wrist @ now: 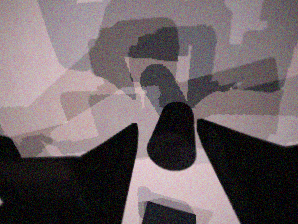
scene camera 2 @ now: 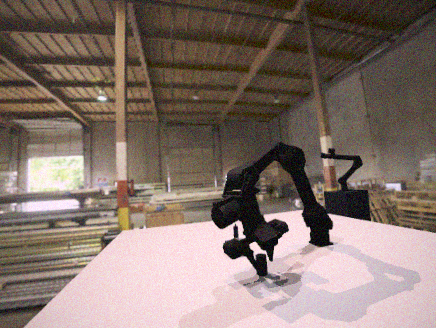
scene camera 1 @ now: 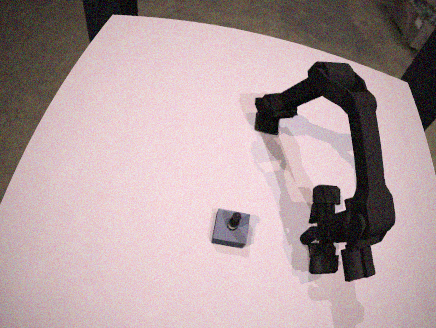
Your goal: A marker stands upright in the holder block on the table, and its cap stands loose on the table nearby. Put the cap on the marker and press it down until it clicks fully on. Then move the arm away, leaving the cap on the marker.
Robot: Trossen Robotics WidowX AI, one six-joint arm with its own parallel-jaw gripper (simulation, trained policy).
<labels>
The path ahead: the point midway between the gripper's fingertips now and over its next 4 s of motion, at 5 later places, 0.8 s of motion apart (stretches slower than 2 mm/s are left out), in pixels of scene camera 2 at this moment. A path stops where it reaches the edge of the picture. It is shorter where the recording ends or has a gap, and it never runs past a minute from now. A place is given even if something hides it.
The gripper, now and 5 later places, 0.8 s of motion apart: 263, 265; 247, 242; 237, 221; 235, 216; 235, 222; 236, 231
</labels>
